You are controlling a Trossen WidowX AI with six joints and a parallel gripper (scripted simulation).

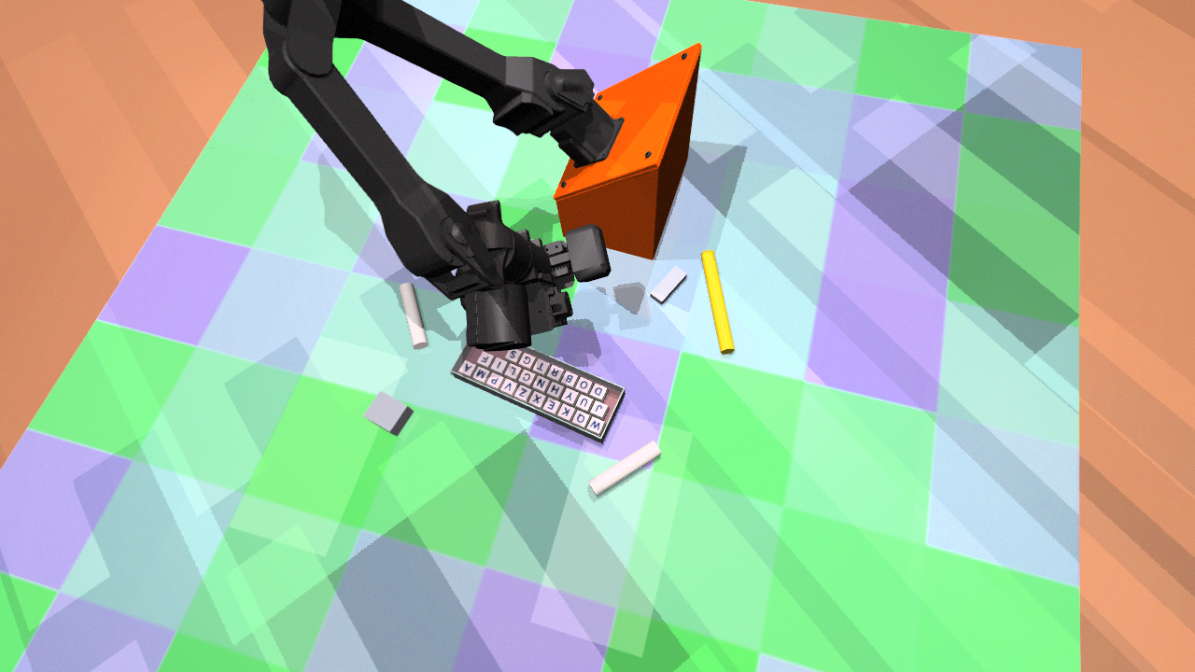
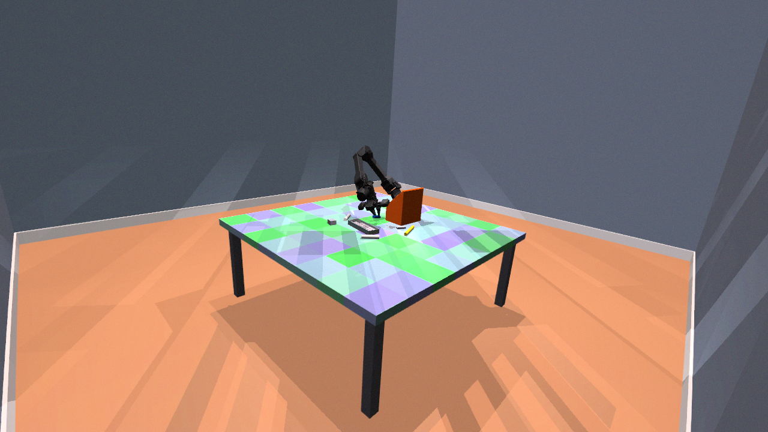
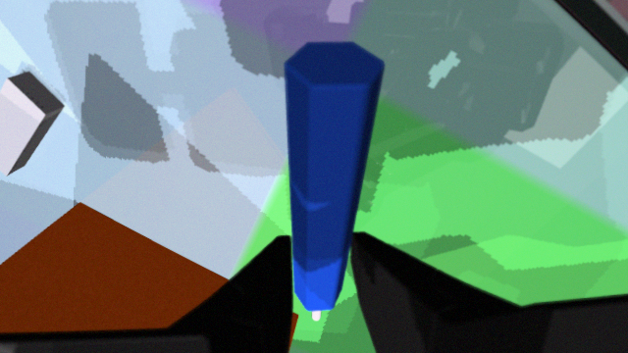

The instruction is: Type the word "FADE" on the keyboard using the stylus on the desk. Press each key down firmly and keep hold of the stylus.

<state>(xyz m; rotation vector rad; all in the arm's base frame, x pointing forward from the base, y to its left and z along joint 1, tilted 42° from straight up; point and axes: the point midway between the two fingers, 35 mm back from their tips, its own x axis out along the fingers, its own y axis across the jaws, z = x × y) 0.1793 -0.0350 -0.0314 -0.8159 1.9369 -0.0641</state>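
The grey cube is 240 mm ahead of my gripper tip, 130 mm to the right of it and 30 mm below it. Also, from my gripper tip: blue stylus (10 mm to the right, 10 mm behind); yellow rod (210 mm to the left, 70 mm behind, 30 mm below).
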